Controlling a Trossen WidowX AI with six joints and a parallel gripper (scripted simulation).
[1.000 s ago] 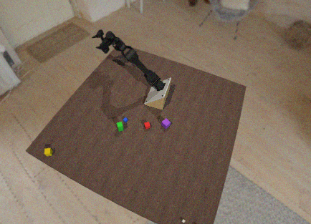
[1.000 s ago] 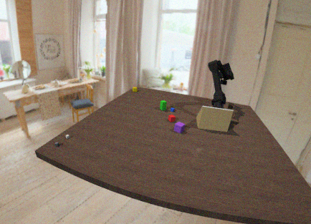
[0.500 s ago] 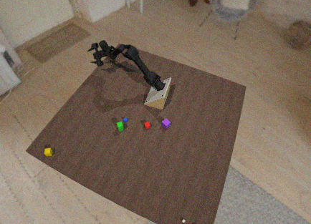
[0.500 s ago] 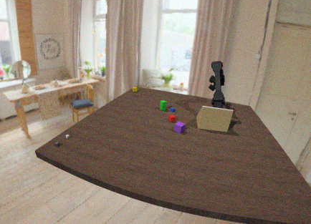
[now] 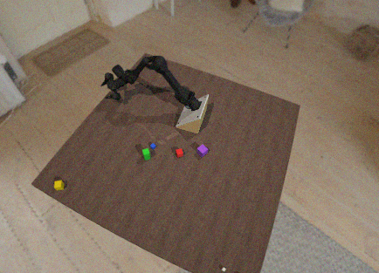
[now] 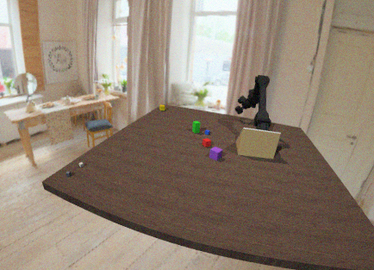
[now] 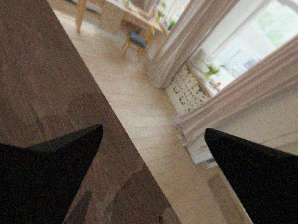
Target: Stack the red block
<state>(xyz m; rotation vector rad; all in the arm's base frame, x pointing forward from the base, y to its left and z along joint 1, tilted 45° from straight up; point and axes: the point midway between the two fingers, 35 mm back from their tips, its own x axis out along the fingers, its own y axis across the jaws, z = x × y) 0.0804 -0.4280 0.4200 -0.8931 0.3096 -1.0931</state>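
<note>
My gripper tip is now 630 mm to the right of the red block, 210 mm short of it and 70 mm above it. Also, from my gripper tip: purple block: 750 mm to the left, 150 mm ahead, 60 mm below; small blue block: 470 mm to the left, 220 mm ahead, 80 mm below; yellow block: 650 mm ahead, 90 mm to the left, 70 mm below.
</note>
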